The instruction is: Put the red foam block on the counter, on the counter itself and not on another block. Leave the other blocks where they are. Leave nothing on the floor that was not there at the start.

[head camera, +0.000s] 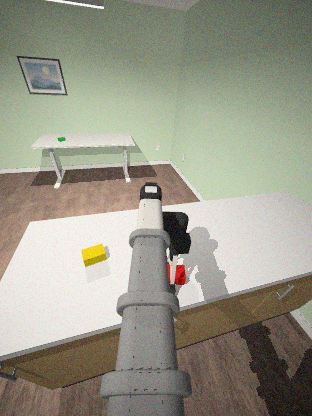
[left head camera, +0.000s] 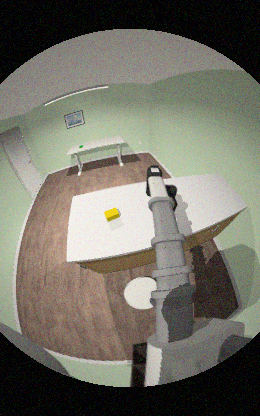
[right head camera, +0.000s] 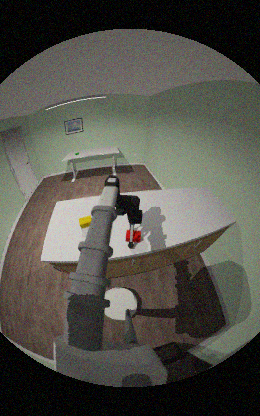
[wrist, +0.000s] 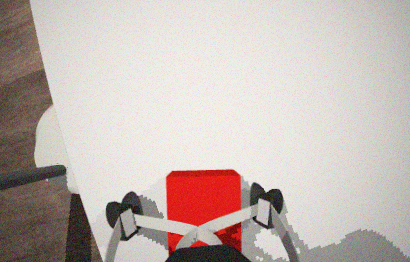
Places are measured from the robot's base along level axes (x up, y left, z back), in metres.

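Where they show: gripper, fingertip midpoint: point(head camera: 169, 279) point(right head camera: 130, 238) point(wrist: 193, 202); robot's base, origin of the base link: point(left head camera: 141, 291) point(right head camera: 119, 302).
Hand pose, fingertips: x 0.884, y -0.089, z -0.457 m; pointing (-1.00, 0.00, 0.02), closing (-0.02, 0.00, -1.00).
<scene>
Things, the pixels of their top centre, and the offset from my fingertips. Level surfaces: height alone.
- red foam block, middle of its top: point(wrist: 204, 231) point(head camera: 173, 271) point(right head camera: 133, 233) dx +0.043, dy -0.014, dz -0.010 m
- white counter, its level: dx -0.002 m
- yellow block, middle of its top: point(head camera: 93, 251) point(left head camera: 110, 212) point(right head camera: 84, 219) dx +0.043, dy +0.329, dz -0.098 m
The red foam block point(head camera: 180, 275) point(right head camera: 133, 236) point(wrist: 203, 200) rests on the white counter point(head camera: 240, 225) point(left head camera: 90, 240) point(right head camera: 60, 245) point(wrist: 225, 90), near its front edge. My gripper point(wrist: 193, 202) is open around it, with a gap between each fingertip and the block's sides in the wrist view. In the right head view the gripper point(right head camera: 131, 241) points down at the block. In the head view the arm hides part of the block and fingers. A yellow block point(head camera: 94, 255) point(left head camera: 112, 214) point(right head camera: 85, 221) lies on the counter, left of the arm.
A green block point(head camera: 61, 139) point(left head camera: 81, 146) point(right head camera: 77, 153) lies on a white table point(head camera: 95, 141) point(left head camera: 102, 144) point(right head camera: 97, 154) by the far wall. A round white object point(left head camera: 140, 293) point(right head camera: 120, 304) point(wrist: 49, 140) shows in front of the counter, low by the floor.
</scene>
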